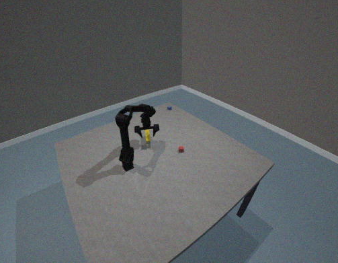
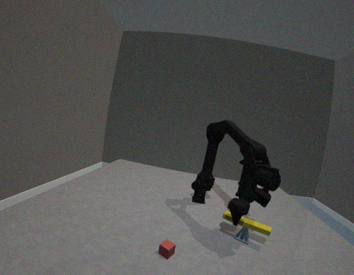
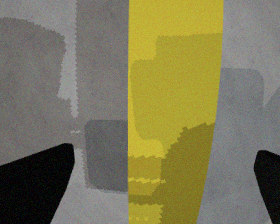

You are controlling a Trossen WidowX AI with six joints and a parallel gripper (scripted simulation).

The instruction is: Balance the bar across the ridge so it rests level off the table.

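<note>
My gripper tip is now 10 mm short of the yellow bar and 30 mm to the right of it. Round my gripper tip: red cube 150 mm ahead, 230 mm to the right, 50 mm below; blue cube 490 mm ahead, 360 mm to the left, 50 mm below.
</note>
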